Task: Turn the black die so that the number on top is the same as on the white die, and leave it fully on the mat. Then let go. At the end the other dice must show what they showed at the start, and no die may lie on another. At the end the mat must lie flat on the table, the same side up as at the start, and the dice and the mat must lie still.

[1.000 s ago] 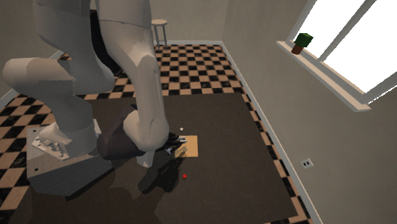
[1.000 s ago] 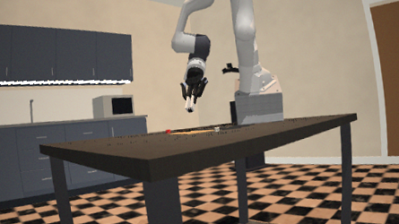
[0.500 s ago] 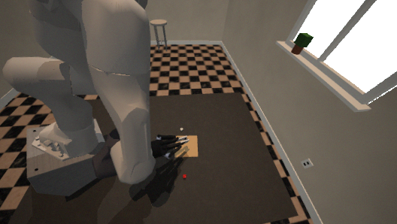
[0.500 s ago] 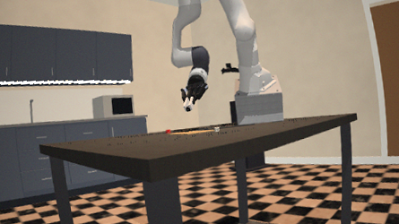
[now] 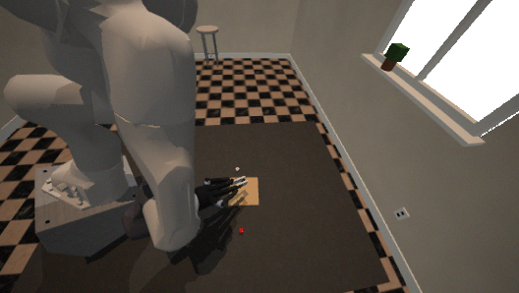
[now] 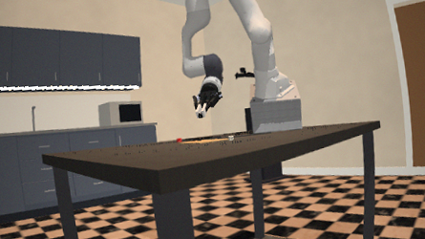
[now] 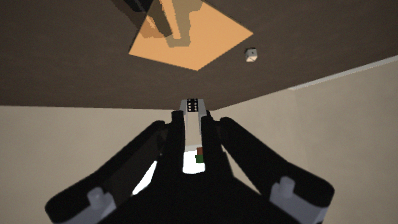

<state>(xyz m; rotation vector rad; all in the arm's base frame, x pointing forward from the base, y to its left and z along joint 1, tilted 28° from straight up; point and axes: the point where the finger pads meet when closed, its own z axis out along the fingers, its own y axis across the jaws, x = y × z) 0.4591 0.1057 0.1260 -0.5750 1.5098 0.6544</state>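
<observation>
My gripper is now 12 cm above the tan mat, 1 cm to the right of it and 1 cm short of it. The rest, counted from my hand: white die (12 cm to the left, 11 cm below, 4 cm behind); black die (2 cm to the left, 2 cm below, 2 cm ahead); red die (16 cm to the right, 11 cm below, 4 cm ahead).
</observation>
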